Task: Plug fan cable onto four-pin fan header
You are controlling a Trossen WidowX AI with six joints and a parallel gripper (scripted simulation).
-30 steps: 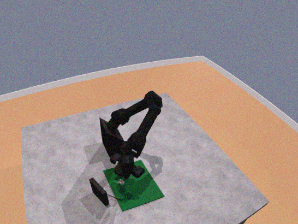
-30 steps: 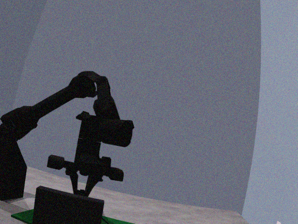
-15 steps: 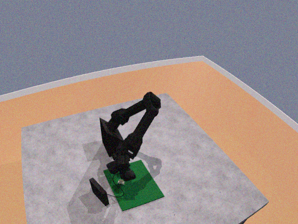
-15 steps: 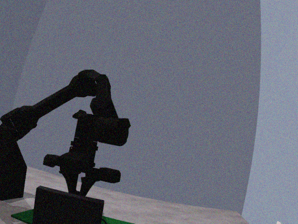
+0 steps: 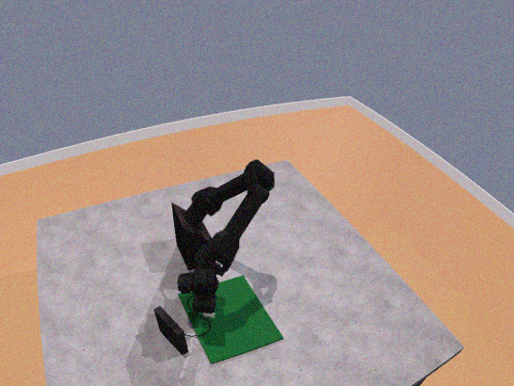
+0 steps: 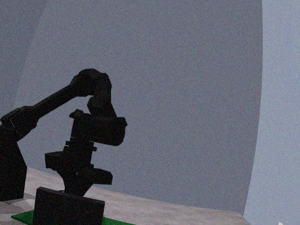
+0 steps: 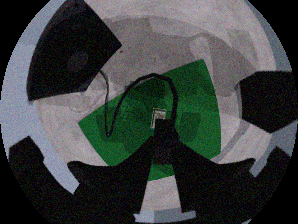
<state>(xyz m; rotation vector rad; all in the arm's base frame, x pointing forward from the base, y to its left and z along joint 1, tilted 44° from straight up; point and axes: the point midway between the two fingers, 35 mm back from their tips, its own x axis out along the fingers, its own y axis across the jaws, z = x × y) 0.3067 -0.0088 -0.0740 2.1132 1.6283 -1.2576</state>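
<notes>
Right now the white four-pin header is 60 mm below my gripper tip. Also, from my gripper tip: black plug 10 mm above; then green board 80 mm below, 50 mm to the left, 30 mm ahead; then black fan 140 mm to the right, 50 mm ahead.
</notes>
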